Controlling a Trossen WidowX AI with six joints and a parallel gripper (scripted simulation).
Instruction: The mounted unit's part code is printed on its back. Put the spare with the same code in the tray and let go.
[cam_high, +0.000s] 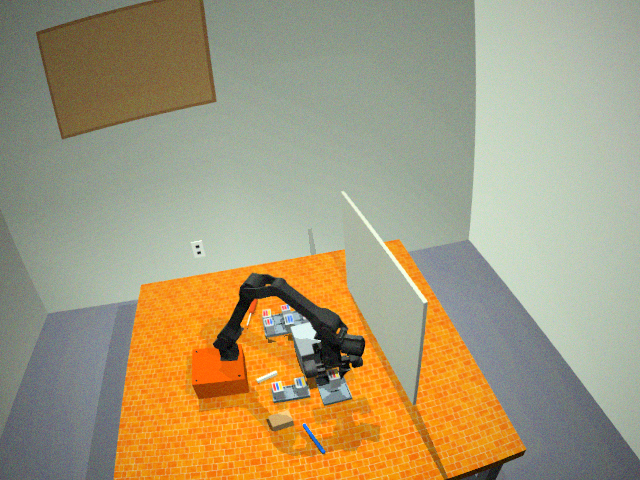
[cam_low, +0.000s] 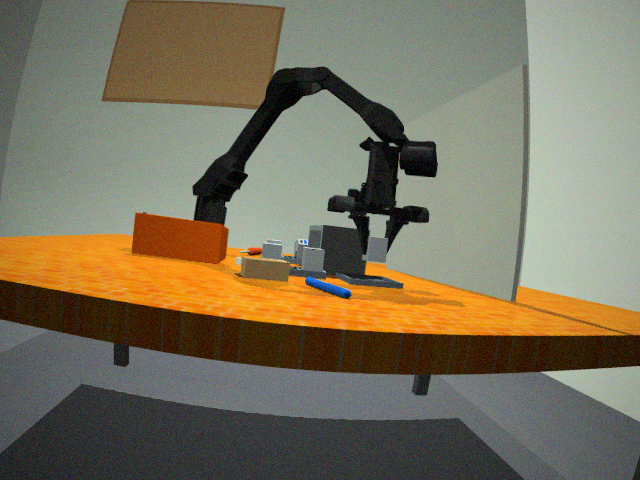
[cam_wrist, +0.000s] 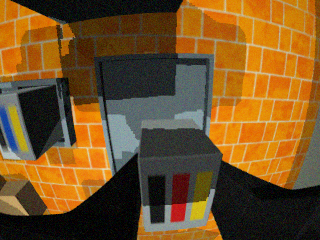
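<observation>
The grey spare is 2 cm above my gripper tip. Round my gripper tip: mounted unit 18 cm to the left, 7 cm behind; dark grey tray 5 cm below, 1 cm behind; blue pen 21 cm to the right, 8 cm behind, 5 cm below.
</observation>
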